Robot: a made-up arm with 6 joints.
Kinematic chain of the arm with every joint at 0, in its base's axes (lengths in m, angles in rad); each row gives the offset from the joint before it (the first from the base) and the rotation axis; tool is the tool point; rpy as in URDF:
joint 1: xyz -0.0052 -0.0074 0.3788 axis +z
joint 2: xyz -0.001 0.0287 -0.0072 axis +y
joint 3: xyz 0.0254 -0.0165 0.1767 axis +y
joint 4: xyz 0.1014 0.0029 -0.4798 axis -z
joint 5: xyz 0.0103 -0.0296 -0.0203 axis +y
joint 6: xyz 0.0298 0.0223 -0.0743 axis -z
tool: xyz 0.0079 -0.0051 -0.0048 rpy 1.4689 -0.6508 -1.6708
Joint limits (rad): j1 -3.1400..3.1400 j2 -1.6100..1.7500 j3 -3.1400..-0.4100 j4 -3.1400..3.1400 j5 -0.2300..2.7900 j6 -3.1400..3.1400
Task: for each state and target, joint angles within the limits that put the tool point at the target. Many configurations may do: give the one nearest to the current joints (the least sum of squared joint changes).
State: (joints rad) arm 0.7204 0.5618 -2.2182 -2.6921 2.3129 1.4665
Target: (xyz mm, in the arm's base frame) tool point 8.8 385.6 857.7
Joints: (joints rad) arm 1.5005 0.1805 -2.1777 -2.7779 2.7228 1.4951
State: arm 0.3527 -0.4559 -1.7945 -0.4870 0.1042 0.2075
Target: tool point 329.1 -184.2 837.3
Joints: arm -0.5118 -0.8766 -1.0752 -0.4194 0.3374 0.2496
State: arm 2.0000 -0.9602 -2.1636 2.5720 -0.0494 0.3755
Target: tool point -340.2 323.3 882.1
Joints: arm 2.3474 -0.1920 -1.8831 2.6067 0.0598 0.3801
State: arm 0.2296 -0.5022 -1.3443 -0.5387 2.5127 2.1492
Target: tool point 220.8 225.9 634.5
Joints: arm 0.8417 -0.7563 -0.9330 -0.4253 2.6715 2.1744
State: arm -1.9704 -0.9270 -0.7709 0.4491 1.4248 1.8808
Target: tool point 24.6 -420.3 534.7
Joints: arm -1.5839 -0.8721 -0.6843 0.5049 1.4503 1.8871
